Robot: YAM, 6 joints.
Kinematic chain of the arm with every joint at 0, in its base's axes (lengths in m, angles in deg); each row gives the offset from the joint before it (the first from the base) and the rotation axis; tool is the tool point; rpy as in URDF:
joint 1: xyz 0 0 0.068 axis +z
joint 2: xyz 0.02 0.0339 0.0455 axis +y
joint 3: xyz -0.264 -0.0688 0 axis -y
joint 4: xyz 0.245 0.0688 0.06 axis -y
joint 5: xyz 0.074 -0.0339 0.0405 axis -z
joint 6: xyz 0.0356 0 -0.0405 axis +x
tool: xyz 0 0 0 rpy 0 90 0
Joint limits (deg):
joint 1: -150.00..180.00
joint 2: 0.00..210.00
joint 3: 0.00..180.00
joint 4: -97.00..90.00
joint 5: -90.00..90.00
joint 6: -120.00..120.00
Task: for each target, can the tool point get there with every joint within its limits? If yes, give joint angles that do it. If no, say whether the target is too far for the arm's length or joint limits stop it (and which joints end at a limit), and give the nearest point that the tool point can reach.
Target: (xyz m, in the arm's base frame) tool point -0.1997 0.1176 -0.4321
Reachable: no: joint limits stop it (at a limit: joint 2) | nearest point -0.2015 0.1187 -0.3800 | short by 0.052 m
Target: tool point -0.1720 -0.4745 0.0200
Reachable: yes | joints -113.83 151.25 94.53 21.00 -75.08 4.30
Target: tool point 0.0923 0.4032 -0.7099
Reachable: no: too far | nearest point 0.0742 0.3242 -0.3705 | short by 0.349 m
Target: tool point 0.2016 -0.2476 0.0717
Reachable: yes | joints -56.85 132.08 74.13 -76.27 -69.70 -96.44
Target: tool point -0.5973 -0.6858 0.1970
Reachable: no: too far | nearest point -0.4224 -0.4850 0.1720 | short by 0.268 m
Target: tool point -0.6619 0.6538 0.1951
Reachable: no: too far | nearest point -0.4577 0.4521 0.1694 | short by 0.288 m
